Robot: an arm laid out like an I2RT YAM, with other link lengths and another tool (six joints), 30 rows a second.
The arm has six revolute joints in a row. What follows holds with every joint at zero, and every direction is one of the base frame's.
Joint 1 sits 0.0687 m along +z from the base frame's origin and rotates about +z.
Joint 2 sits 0.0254 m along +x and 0.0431 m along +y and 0.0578 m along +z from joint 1 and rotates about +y.
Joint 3 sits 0.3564 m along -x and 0.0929 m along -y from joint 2 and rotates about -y.
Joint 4 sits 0.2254 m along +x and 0.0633 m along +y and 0.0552 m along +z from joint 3 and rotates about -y.
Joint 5 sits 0.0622 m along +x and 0.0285 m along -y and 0.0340 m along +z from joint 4 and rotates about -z.
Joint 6 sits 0.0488 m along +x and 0.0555 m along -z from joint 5 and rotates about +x.
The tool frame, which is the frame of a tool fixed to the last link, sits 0.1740 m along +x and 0.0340 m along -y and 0.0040 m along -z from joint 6; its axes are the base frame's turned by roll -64.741, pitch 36.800 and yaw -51.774 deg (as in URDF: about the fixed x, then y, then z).
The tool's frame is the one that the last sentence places.
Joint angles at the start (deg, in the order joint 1, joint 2, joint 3, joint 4, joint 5, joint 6):
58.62, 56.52, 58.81, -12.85, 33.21, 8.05
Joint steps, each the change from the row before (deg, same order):
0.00, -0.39, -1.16, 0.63, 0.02, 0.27
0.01, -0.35, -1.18, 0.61, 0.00, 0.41
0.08, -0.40, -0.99, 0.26, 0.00, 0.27
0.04, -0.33, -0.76, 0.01, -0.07, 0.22
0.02, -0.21, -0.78, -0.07, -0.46, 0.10
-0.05, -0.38, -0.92, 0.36, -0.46, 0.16
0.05, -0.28, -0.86, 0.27, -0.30, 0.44
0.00, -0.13, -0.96, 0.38, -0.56, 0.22
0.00, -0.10, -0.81, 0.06, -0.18, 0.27
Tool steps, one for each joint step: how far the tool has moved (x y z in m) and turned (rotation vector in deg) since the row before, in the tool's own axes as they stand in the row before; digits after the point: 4 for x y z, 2 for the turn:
0.0035, 0.0030, -0.0024, 0.05, 0.10, 0.20
0.0038, 0.0035, -0.0024, 0.04, 0.14, 0.31
0.0033, 0.0033, -0.0028, -0.16, 0.16, 0.18
0.0030, 0.0030, -0.0025, -0.27, 0.21, 0.13
0.0030, 0.0048, -0.0017, -0.74, 0.14, 0.13
0.0024, 0.0037, -0.0018, -0.33, -0.12, 0.27
0.0027, 0.0040, -0.0017, -0.24, 0.00, 0.45
0.0030, 0.0054, -0.0008, -0.60, -0.02, 0.32
0.0039, 0.0043, -0.0017, -0.44, 0.34, 0.18

